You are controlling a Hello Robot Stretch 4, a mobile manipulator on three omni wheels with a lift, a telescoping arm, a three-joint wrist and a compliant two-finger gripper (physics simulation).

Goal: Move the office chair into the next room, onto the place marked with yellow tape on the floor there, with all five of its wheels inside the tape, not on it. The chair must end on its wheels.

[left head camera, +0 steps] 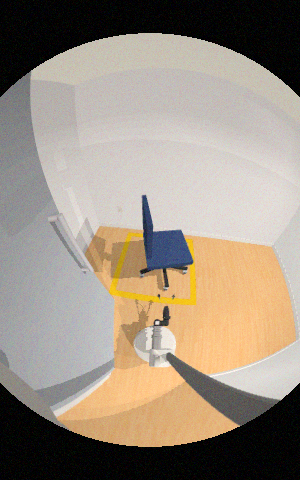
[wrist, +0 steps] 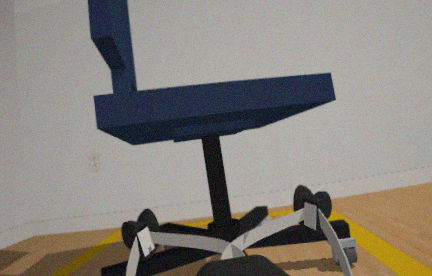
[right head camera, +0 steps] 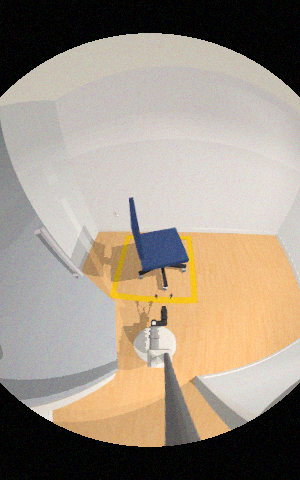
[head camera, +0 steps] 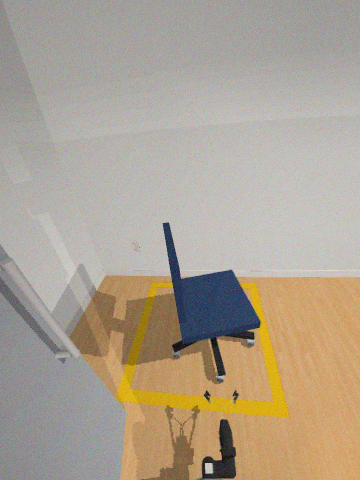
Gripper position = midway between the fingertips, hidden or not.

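Head camera: a blue chair seat [head camera: 212,305], a door [head camera: 64,414] and a yellow tape square [head camera: 278,408] are visible. Left head camera: the seat [left head camera: 167,248], the door [left head camera: 64,315] and the square [left head camera: 192,301]. Right head camera: the seat [right head camera: 160,248], the door [right head camera: 65,342] and the square [right head camera: 193,299]. The wrist view shows my gripper [wrist: 225,213] and the seat [wrist: 183,113].
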